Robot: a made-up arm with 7 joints. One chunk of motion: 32 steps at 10 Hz.
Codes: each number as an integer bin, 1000 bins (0 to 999) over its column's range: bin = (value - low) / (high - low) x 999, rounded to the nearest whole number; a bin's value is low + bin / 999 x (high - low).
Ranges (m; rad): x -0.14..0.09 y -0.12..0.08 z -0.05..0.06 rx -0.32..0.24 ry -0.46..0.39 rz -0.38..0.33
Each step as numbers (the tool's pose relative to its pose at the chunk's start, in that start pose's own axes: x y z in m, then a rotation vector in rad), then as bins.
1 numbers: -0.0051 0.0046 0.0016 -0.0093 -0.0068 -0.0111
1 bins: 586 622 469 554 533 519
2 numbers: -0.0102 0.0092 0.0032 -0.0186 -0.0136 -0.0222
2 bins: 564 645 483 538 525 503
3 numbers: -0.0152 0.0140 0.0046 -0.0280 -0.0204 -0.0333
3 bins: 542 669 496 521 517 488
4 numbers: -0.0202 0.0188 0.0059 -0.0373 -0.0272 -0.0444
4 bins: 520 693 508 504 509 472
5 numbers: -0.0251 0.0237 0.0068 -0.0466 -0.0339 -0.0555
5 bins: 499 718 516 488 501 457
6 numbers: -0.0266 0.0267 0.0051 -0.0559 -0.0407 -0.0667
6 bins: 493 733 500 471 493 441
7 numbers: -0.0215 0.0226 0.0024 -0.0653 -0.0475 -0.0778
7 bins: 515 712 476 454 485 425
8 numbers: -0.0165 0.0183 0.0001 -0.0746 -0.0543 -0.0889
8 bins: 536 691 455 438 477 410
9 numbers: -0.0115 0.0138 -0.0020 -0.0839 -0.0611 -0.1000
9 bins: 558 668 436 421 469 394
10 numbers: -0.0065 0.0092 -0.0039 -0.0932 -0.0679 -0.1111
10 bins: 580 645 419 405 461 378
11 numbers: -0.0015 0.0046 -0.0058 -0.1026 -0.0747 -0.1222
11 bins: 602 622 401 388 453 363
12 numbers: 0.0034 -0.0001 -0.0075 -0.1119 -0.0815 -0.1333
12 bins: 623 599 386 371 445 347
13 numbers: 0.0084 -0.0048 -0.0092 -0.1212 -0.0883 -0.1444
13 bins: 645 575 371 355 437 331
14 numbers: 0.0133 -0.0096 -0.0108 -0.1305 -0.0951 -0.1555
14 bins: 666 551 356 338 429 316
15 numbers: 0.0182 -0.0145 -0.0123 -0.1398 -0.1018 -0.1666
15 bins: 687 527 342 321 421 300
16 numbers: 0.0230 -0.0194 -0.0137 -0.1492 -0.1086 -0.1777
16 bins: 708 502 330 305 413 285
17 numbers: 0.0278 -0.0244 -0.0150 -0.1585 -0.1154 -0.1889
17 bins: 729 478 318 288 405 269
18 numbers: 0.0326 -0.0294 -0.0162 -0.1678 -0.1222 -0.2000
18 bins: 750 453 307 272 397 253
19 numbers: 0.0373 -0.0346 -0.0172 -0.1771 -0.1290 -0.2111
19 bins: 770 427 298 255 389 238
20 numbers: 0.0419 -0.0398 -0.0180 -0.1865 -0.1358 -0.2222
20 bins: 790 401 291 238 381 222
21 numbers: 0.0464 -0.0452 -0.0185 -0.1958 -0.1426 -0.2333
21 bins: 810 374 286 222 373 206
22 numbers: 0.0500 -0.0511 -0.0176 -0.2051 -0.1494 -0.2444
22 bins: 825 344 294 205 365 191
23 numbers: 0.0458 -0.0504 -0.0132 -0.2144 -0.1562 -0.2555
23 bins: 807 348 334 188 357 175
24 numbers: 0.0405 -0.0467 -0.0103 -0.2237 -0.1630 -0.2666
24 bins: 784 366 361 172 349 160
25 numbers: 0.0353 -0.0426 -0.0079 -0.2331 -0.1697 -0.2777
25 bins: 761 387 382 155 341 144
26 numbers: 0.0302 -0.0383 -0.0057 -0.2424 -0.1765 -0.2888
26 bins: 739 408 402 138 333 128
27 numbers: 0.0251 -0.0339 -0.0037 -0.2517 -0.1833 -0.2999
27 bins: 717 430 420 122 325 113
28 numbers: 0.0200 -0.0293 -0.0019 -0.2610 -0.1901 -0.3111
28 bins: 695 453 437 105 317 97
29 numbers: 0.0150 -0.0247 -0.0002 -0.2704 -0.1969 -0.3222
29 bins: 673 476 452 88 309 81
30 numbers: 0.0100 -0.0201 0.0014 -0.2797 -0.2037 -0.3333
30 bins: 652 499 467 72 301 66
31 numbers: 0.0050 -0.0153 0.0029 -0.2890 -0.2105 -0.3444
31 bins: 630 523 480 55 293 50
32 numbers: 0.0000 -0.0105 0.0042 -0.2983 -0.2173 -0.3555
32 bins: 608 547 492 39 285 34
